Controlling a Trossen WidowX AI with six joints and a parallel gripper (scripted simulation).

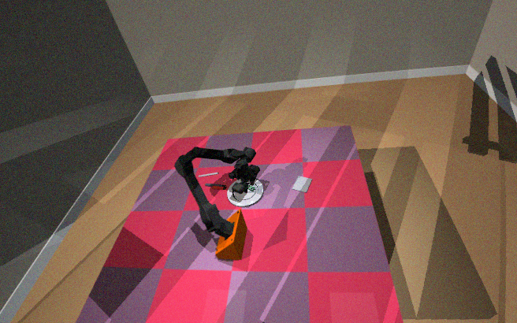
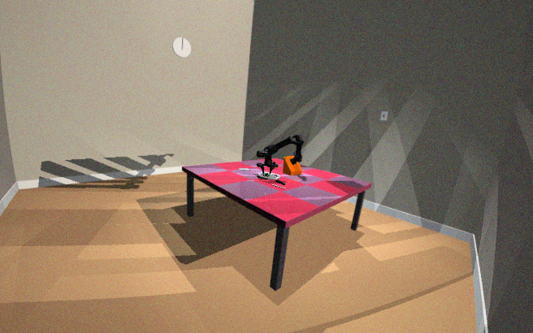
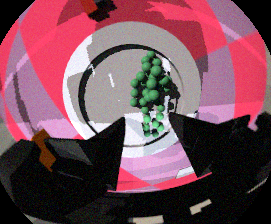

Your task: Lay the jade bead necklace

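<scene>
Now: gripper tip 1 cm past the round white bead board, 2 cm to the right of it and 1 cm above it. From my gripper tip the other things lie so: red-handled tool (4 cm ahead, 20 cm to the left, 1 cm below); then flat grey pad (2 cm ahead, 29 cm to the right, 1 cm below); then thin white rod (14 cm ahead, 27 cm to the left, 1 cm below).
</scene>
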